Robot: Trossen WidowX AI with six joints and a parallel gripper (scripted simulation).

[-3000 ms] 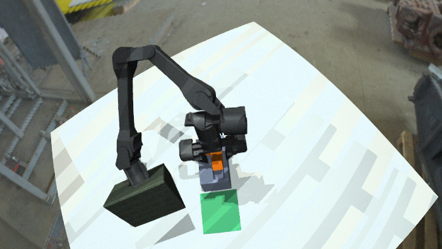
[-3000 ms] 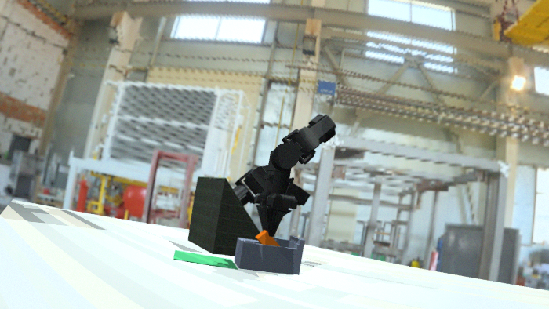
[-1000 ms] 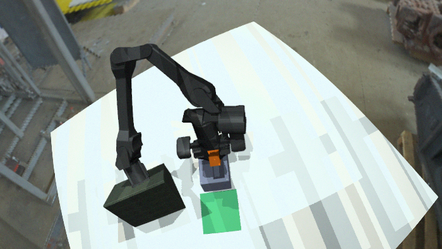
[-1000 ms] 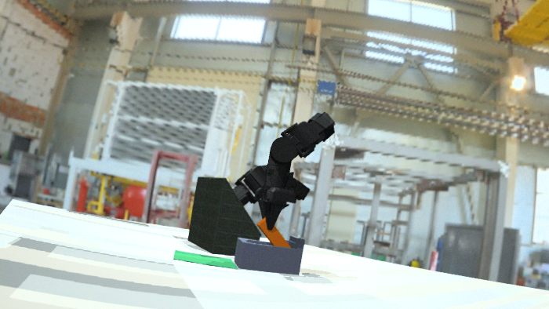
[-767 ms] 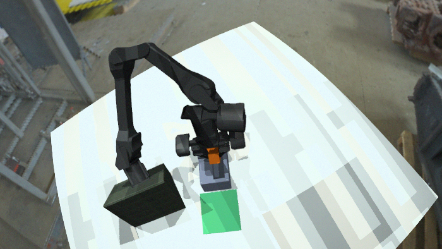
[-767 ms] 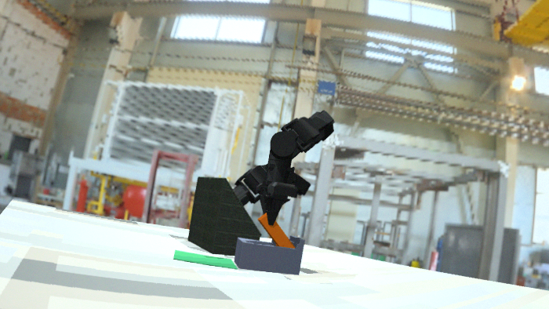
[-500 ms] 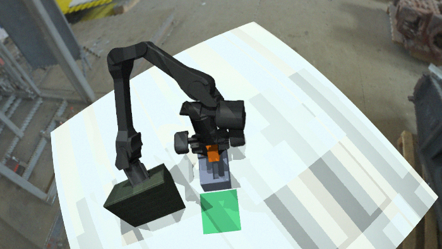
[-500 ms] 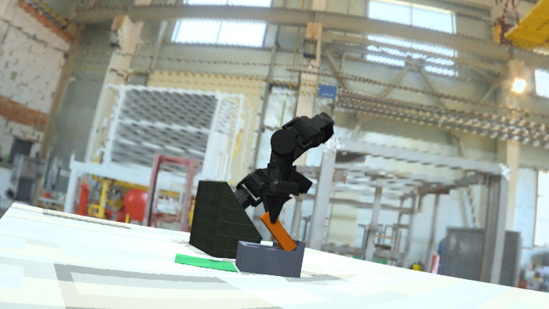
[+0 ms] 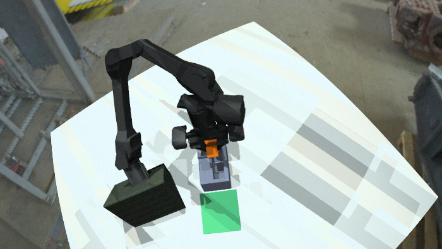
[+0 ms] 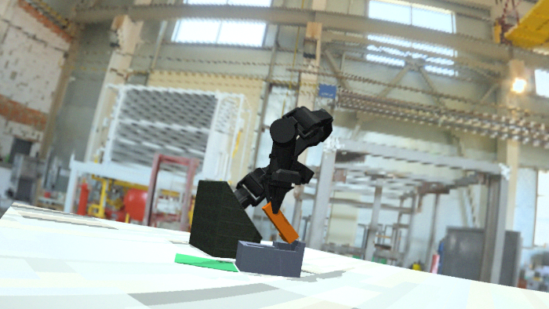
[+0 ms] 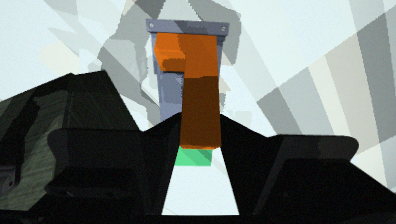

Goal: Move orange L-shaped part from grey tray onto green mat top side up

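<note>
The green mat is 90 mm behind my gripper tip, 120 mm to the right of it and 160 mm below it. Round my gripper tip: orange L-shaped part 40 mm to the left, 30 mm below.
</note>
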